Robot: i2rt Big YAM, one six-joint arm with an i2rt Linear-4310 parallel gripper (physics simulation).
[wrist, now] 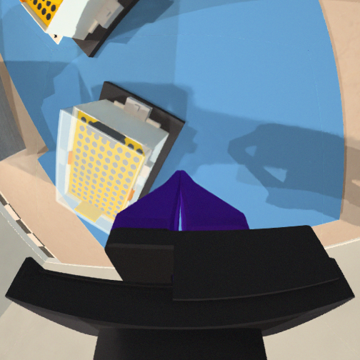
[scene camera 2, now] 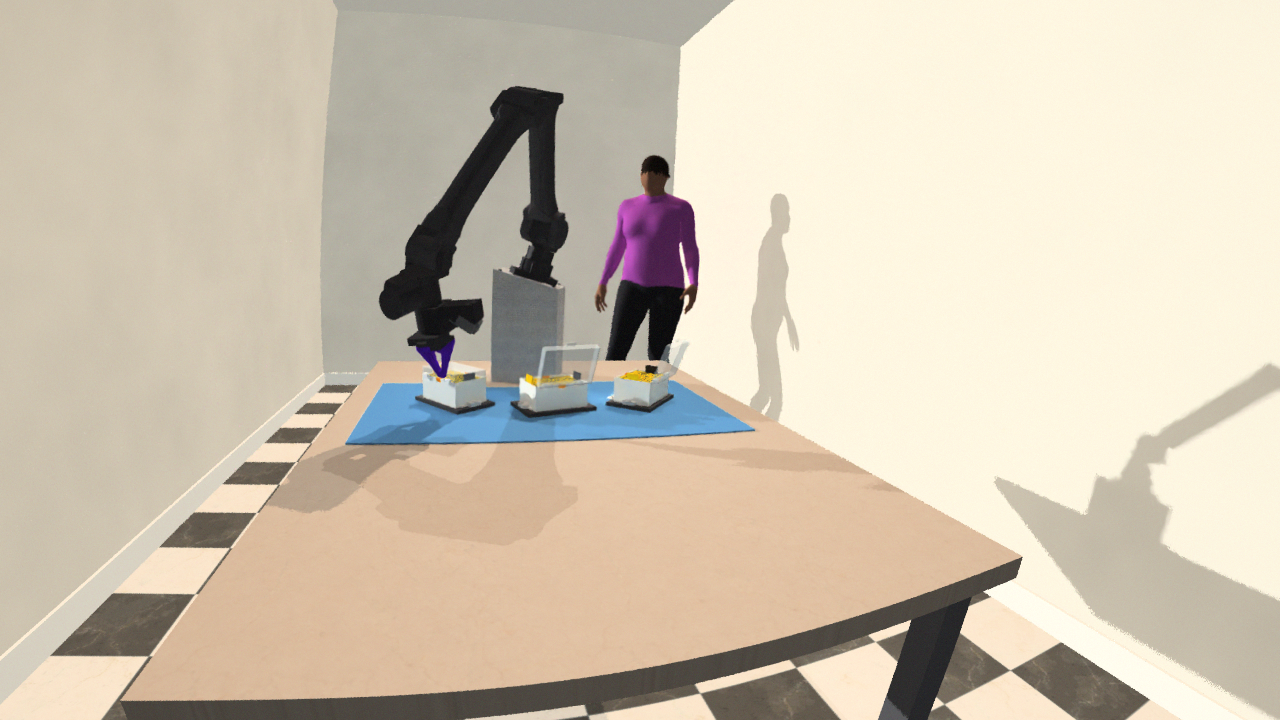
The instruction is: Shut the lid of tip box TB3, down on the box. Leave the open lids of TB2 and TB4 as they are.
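Places are measured from the arm's base along level axes (x ahead, y left, z up), in centimetres.
Pixels of known places: gripper, fingertip midpoint: (scene camera 2: 442,377); arm's base at its link origin: (scene camera 2: 532,278).
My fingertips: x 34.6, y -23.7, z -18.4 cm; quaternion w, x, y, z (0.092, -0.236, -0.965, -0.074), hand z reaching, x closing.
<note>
Ahead of a thing's pixels: the offset from my fingertips to its top centre. "*": to the spot under its first point. Level surfaces: height alone.
Tip box TB3 @(dx -9.9, dy +3.4, dz +0.0 cm) (scene camera 2: 453,392) (wrist: 156,141) is a white box with a yellow tip rack, on the left in the scene view. Its clear lid @(* dx -8.4, dy +5.5, dz +0.0 cm) (scene camera 2: 467,368) (wrist: 63,155) lies over the rack at a low tilt, not flat on the box. My gripper (scene camera 2: 442,374) (wrist: 179,177) is shut and empty, purple fingertips pointing down. The tips are at TB3's left part in the scene view and just right of the box in the wrist view; contact cannot be told. The middle box, TB4 @(dx -4.1, dy +23.2, dz -1.1 cm) (scene camera 2: 556,398) (wrist: 75,21), has its lid @(* dx +4.7, dy +25.2, dz +3.4 cm) (scene camera 2: 570,363) upright. The right box, TB2 @(dx -6.2, dy +43.7, dz -1.1 cm) (scene camera 2: 637,391), has its lid (scene camera 2: 674,358) tilted back open.
The boxes stand on dark bases on a blue mat @(dz -7.7 cm) (scene camera 2: 537,429) (wrist: 260,75), on a tan table @(dz -8.0 cm) (scene camera 2: 626,555). A grey pedestal (scene camera 2: 526,322) carries the arm behind the mat. A person in a purple top (scene camera 2: 656,241) stands behind the table, at the right of the pedestal.
</note>
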